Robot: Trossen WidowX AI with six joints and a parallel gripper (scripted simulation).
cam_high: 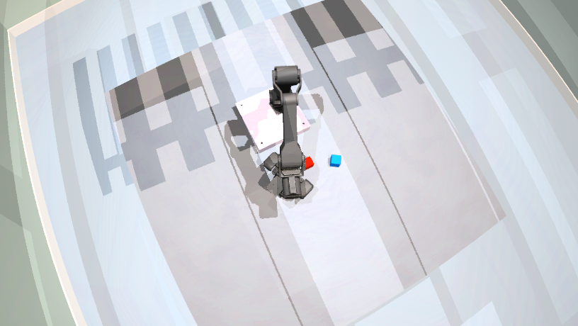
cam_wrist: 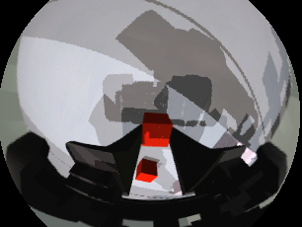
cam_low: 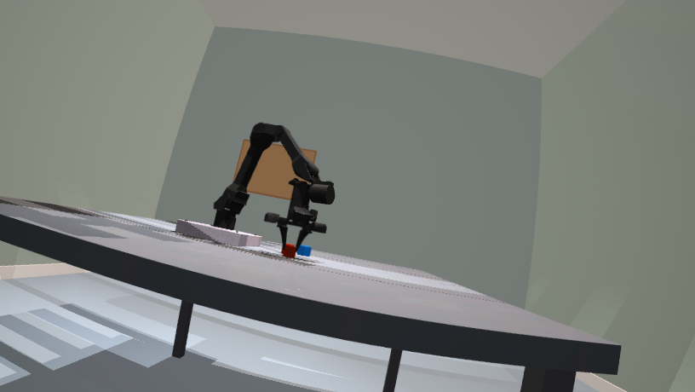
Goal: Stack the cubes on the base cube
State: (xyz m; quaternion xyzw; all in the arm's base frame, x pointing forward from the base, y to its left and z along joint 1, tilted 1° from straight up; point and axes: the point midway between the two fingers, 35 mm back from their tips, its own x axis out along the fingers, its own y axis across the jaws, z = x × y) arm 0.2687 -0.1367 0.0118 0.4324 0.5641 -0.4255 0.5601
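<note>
Right now my gripper tip is 3 cm short of the blue cube and 20 cm to the right of it. From my gripper tip the other things lie so: red cube (right at my gripper tip).
</note>
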